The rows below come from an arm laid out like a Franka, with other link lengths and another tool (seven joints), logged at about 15 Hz.
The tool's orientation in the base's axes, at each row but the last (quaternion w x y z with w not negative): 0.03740 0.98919 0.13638 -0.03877; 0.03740 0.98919 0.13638 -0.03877; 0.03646 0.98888 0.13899 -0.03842; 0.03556 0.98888 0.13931 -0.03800; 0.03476 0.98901 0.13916 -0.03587; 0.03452 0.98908 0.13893 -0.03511; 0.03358 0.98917 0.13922 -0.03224; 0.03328 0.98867 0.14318 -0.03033; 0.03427 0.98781 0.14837 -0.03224; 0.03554 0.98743 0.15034 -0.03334; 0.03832 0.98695 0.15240 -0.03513
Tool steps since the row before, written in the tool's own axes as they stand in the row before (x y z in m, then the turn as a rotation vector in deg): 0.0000 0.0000 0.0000 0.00 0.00 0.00; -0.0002 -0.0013 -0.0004 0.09 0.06 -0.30; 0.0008 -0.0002 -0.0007 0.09 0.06 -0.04; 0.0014 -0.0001 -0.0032 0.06 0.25 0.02; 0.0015 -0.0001 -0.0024 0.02 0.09 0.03; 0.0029 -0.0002 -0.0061 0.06 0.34 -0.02; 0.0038 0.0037 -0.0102 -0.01 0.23 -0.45; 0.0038 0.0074 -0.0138 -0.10 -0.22 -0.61; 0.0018 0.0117 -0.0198 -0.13 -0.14 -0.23; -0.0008 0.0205 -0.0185 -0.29 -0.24 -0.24; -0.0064 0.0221 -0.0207 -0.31 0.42 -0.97
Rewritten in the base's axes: 0.0000 0.0000 0.0000 0.00 0.00 0.00; -0.0005 0.0012 0.0003 0.12 -0.01 0.29; 0.0008 0.0005 0.0006 0.11 -0.03 0.04; 0.0015 0.0007 0.0031 0.13 -0.22 -0.01; 0.0016 0.0007 0.0023 0.04 -0.08 -0.03; 0.0031 0.0015 0.0058 0.15 -0.31 0.04; 0.0052 -0.0017 0.0101 0.08 -0.19 0.46; 0.0064 -0.0050 0.0139 -0.13 0.23 0.60; 0.0062 -0.0091 0.0203 -0.15 0.11 0.23; 0.0064 -0.0183 0.0197 -0.33 0.16 0.25; 0.0018 -0.0211 0.0225 -0.11 -0.41 1.02
